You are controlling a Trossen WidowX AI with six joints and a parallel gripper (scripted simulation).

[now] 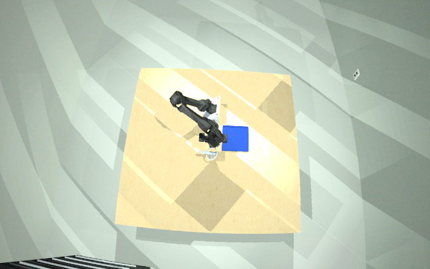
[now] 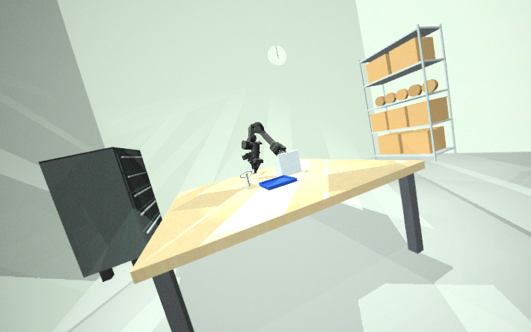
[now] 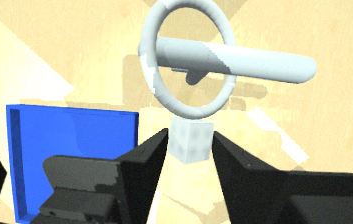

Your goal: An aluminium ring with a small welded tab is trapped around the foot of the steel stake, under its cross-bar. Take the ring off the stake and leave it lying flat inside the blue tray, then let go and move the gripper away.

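My gripper tip is now 50 mm short of the aluminium ring. The rest, counted from my gripper tip: blue tray 160 mm to the left, 100 mm behind, 80 mm below.
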